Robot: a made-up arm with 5 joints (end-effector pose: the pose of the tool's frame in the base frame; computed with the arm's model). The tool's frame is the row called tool.
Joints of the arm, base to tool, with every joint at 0 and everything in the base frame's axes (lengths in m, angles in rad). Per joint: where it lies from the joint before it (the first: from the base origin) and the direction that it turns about. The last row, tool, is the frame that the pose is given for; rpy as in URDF.
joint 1: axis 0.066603 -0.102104 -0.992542 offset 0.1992 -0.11 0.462
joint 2: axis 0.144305 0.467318 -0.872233 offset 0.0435 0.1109 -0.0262
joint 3: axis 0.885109 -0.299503 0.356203 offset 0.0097 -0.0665 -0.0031
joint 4: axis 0 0 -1 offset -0.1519 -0.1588 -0.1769
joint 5: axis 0 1 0 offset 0.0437 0.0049 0.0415
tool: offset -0.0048 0.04 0.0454 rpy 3.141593 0 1.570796
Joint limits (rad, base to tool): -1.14..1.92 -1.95..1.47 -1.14..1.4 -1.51..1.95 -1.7..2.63
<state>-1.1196 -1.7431 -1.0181 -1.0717 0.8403</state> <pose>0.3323 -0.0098 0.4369 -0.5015 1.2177 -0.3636</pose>
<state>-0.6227 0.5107 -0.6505 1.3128 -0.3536</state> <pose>0.0835 -0.2376 0.5039 2.0847 0.4059 -0.5545</pose>
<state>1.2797 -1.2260 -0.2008 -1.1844 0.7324</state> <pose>0.1630 -0.2707 0.3653 1.1756 2.1139 -1.5913</pose>
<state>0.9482 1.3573 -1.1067 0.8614 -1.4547</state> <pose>0.2348 0.0956 0.6109 1.8202 0.0679 -2.2985</pose>
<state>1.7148 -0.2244 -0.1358 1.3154 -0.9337</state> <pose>0.0921 -0.0886 0.3204 1.7429 -1.4393 -0.6027</pose>
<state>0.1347 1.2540 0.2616 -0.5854 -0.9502</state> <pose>0.0224 0.1249 0.4061 2.4619 0.9715 0.7834</pose>
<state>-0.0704 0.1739 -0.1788 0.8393 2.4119</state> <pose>0.1235 -0.2581 0.3049 -0.7857 -0.0316 0.6374</pose>
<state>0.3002 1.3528 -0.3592 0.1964 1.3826</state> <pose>0.0447 0.0630 0.4567 -1.0736 0.5176 0.3642</pose>
